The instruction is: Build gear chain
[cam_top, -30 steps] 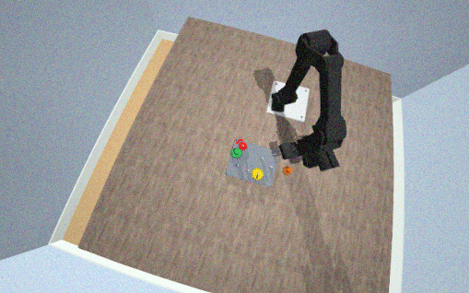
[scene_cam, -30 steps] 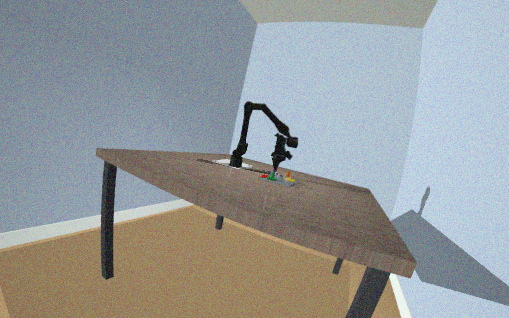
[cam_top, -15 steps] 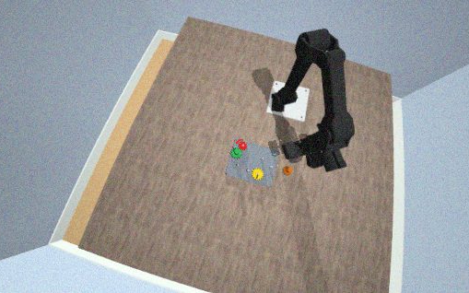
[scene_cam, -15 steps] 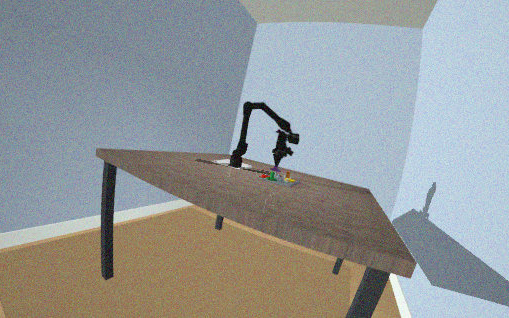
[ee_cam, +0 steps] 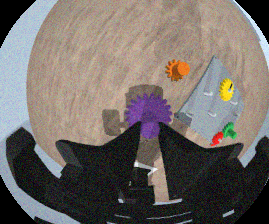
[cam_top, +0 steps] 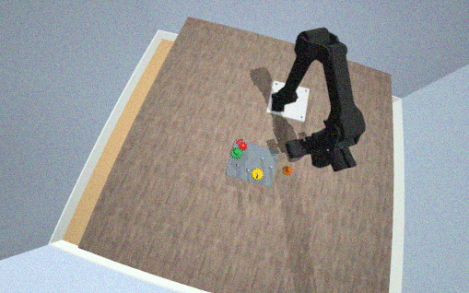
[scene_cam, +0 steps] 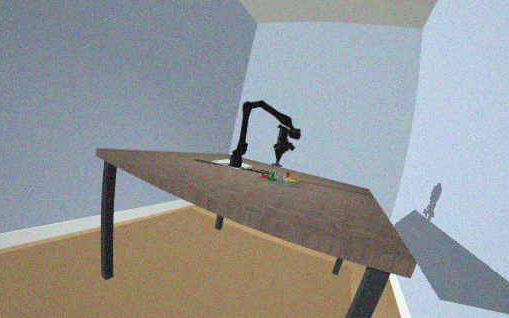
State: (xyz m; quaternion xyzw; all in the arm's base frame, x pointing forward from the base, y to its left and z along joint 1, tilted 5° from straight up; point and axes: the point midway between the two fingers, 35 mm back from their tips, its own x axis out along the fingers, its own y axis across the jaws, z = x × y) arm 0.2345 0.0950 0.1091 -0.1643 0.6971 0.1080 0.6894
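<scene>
Right now the green gear is 40 mm ahead of my gripper tip, 260 mm to the right of it and 60 mm below it. Also, from my gripper tip: purple gear 10 mm below; yellow gear 120 mm ahead, 160 mm to the right, 70 mm below; orange gear 80 mm ahead, 20 mm to the right, 70 mm below.
</scene>
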